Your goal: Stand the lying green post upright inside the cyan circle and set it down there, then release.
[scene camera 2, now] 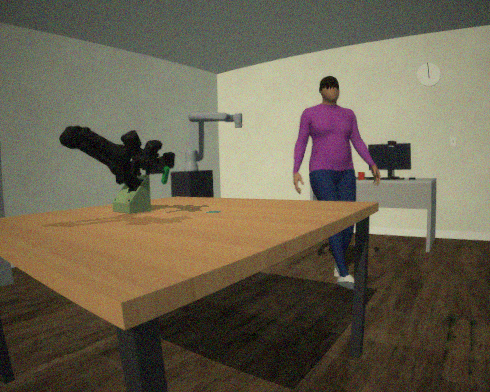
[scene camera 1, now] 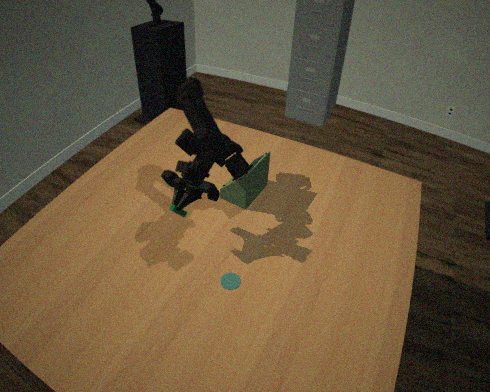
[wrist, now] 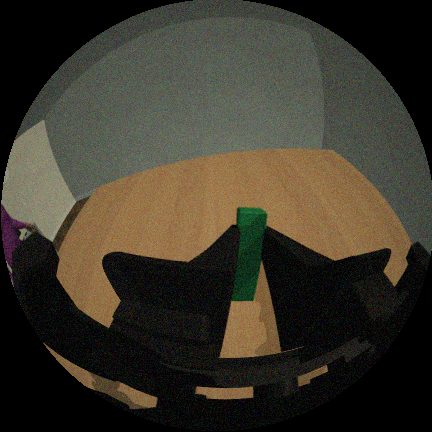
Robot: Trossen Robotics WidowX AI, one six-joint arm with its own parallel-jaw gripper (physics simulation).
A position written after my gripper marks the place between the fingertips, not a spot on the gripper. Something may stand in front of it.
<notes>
In view: my gripper [scene camera 1: 174, 209] and a green post [wrist: 251, 221].
My gripper also shows in scene camera 2 [scene camera 2: 166, 171] and in the wrist view [wrist: 248, 231].
</notes>
